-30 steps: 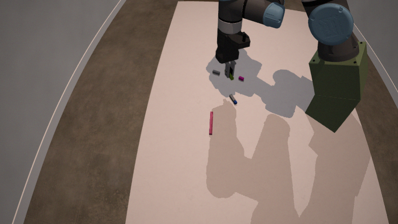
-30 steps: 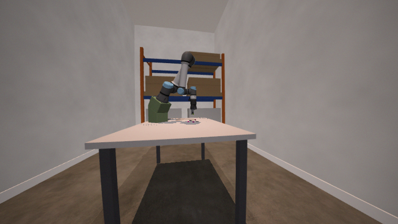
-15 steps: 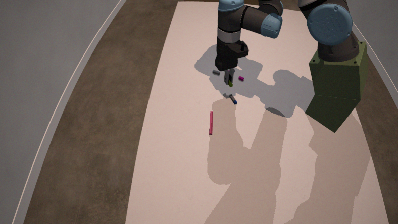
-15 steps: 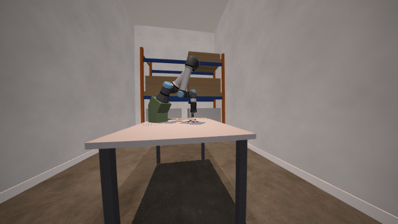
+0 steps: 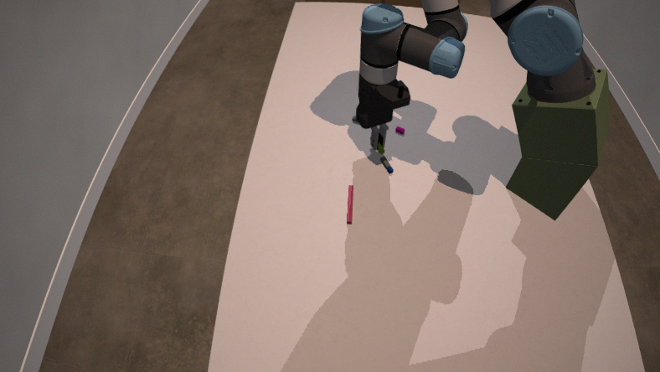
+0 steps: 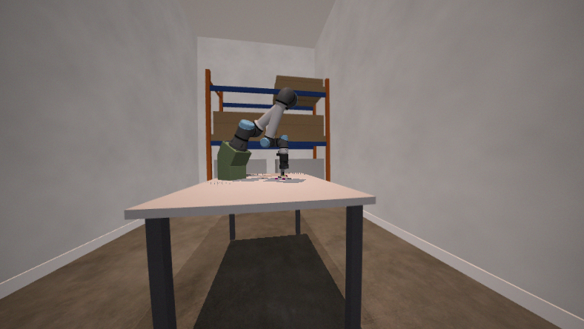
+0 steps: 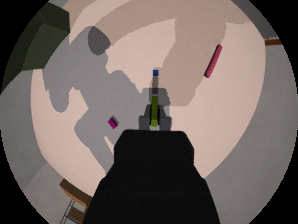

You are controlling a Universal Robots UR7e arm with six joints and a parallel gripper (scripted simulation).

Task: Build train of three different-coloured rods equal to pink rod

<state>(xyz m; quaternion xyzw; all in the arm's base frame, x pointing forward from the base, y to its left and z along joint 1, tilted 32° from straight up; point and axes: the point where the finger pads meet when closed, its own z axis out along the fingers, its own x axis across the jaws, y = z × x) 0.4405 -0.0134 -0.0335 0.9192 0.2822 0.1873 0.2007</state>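
Now: the blue rod 30 mm behind my hand, 60 mm to the left of it and 30 mm below it. Round my hand: lime rod (10 mm below); pink rod (50 mm ahead, 150 mm to the left, 30 mm below); magenta rod (60 mm behind, 70 mm to the right, 30 mm below).
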